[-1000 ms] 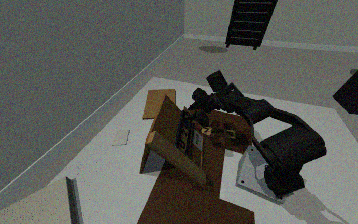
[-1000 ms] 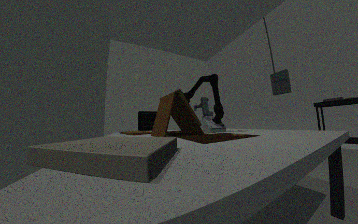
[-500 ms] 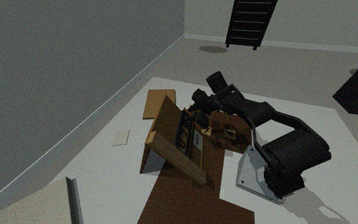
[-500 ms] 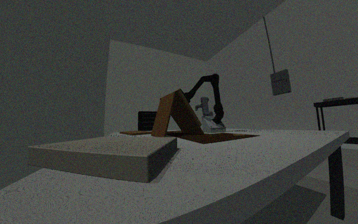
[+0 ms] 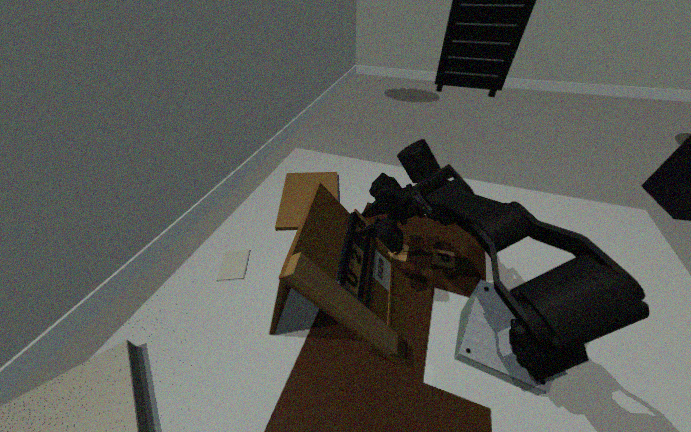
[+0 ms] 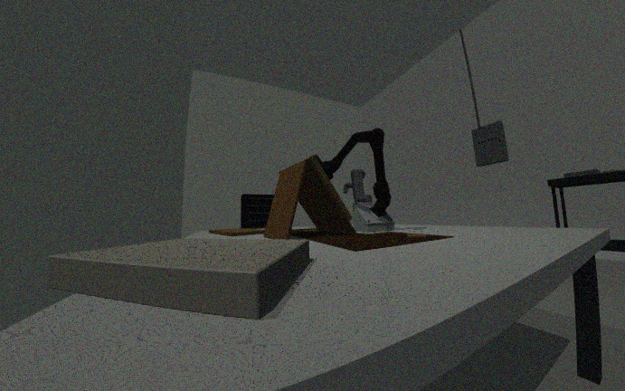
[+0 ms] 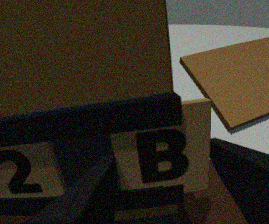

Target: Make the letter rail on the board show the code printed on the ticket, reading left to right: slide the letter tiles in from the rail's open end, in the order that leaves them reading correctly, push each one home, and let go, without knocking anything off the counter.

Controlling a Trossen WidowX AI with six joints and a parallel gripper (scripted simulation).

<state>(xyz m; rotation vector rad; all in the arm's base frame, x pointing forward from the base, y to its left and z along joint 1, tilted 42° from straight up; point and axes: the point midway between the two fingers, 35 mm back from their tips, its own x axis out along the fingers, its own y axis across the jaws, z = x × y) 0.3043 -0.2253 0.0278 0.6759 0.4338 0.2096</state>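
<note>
Now: the white ticket 60 mm behind my gripper tip, 50 mm to the left of it and 80 mm below it. Also, from my gripper tip: brown mat 160 mm behind, 120 mm to the left, 180 mm below; flat tan panel 220 mm ahead, 260 mm to the right, 170 mm below.
</note>
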